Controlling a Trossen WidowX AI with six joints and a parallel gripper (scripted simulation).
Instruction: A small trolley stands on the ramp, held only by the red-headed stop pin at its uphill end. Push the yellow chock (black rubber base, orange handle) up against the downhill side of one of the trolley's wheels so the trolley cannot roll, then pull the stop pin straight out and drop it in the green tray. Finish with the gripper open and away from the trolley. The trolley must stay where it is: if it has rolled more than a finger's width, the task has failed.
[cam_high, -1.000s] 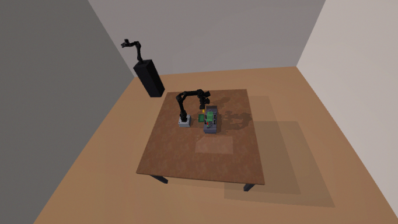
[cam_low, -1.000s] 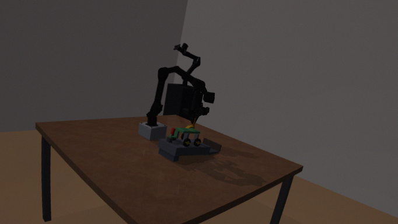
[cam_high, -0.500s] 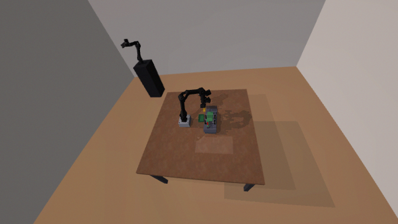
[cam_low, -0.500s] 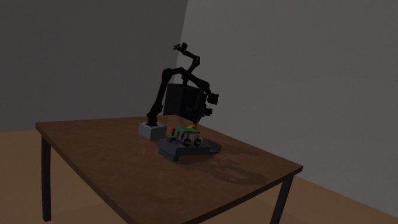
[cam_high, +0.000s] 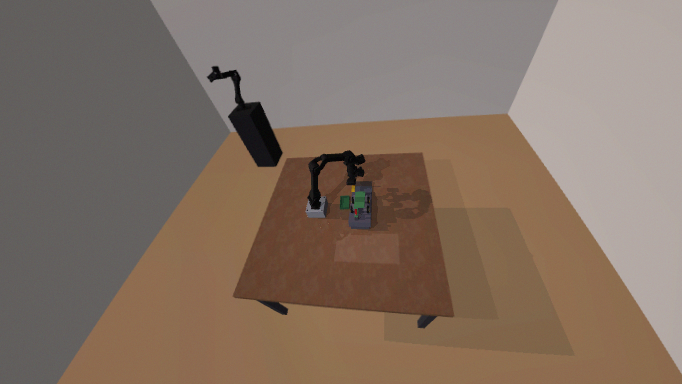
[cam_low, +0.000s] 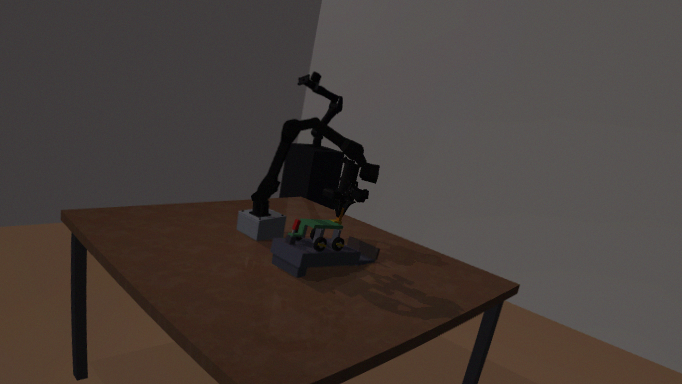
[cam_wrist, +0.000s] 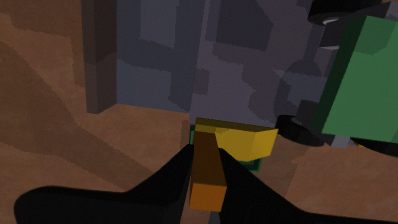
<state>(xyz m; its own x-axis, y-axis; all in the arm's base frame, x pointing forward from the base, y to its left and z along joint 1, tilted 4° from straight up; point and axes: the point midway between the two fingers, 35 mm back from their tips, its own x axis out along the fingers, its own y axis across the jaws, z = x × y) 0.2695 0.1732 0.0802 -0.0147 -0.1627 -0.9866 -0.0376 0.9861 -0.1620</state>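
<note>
Now: the stop pin 25 cm to the right of my gripper tip, 5 cm ahead of it and 2 cm below it. Also, from my gripper tip: yellow-orange chock (2 cm to the right); then dark lip (12 cm below, 11 cm to the left, 5 cm ahead); then trolley (15 cm to the right, 6 cm ahead, 3 cm below).
</note>
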